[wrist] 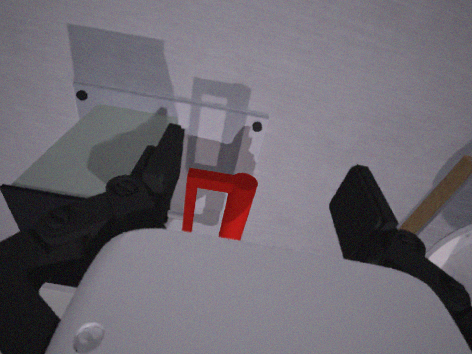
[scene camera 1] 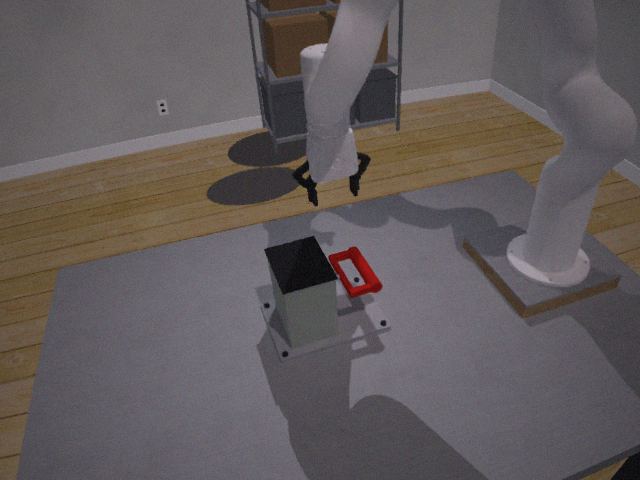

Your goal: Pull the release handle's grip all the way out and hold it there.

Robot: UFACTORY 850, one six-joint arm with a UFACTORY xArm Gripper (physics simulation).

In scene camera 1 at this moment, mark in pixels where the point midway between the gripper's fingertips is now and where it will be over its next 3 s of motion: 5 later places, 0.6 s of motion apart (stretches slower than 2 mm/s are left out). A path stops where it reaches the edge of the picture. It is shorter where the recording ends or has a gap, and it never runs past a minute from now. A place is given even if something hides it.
The gripper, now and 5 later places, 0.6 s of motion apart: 334,198; 336,219; 344,233; 349,240; 352,254; 353,261
